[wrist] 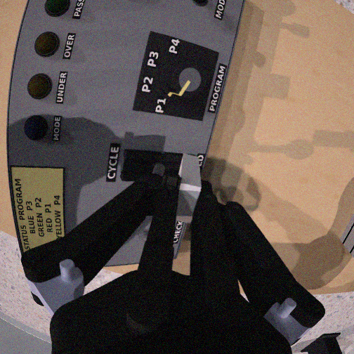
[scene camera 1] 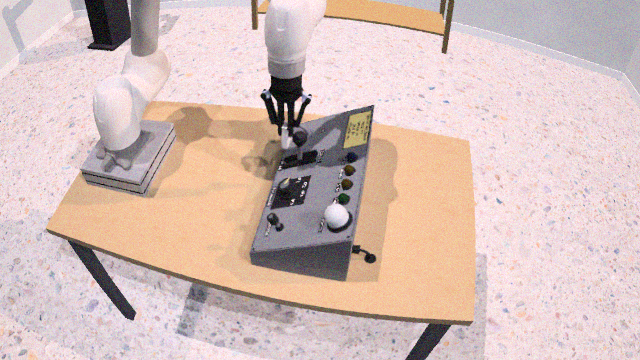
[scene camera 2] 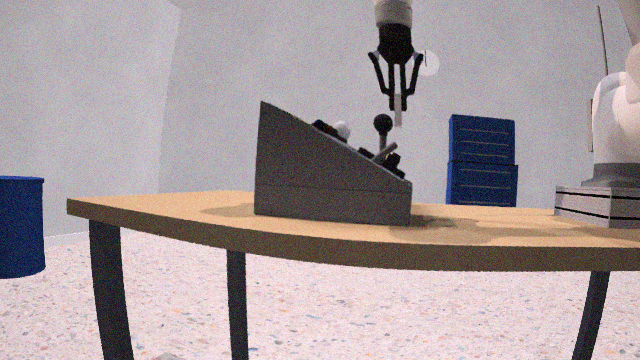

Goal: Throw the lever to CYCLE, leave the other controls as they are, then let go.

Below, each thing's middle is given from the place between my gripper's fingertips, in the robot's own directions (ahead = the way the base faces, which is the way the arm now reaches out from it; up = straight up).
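Scene:
The grey sloped console (scene camera 1: pixel 318 226) has my hand 120 mm short of it, 10 mm to the left of it and 80 mm above it. Then there is the program dial (wrist: pixel 179 77), which I find 40 mm ahead of my hand, 80 mm to the right of it and 70 mm below it.

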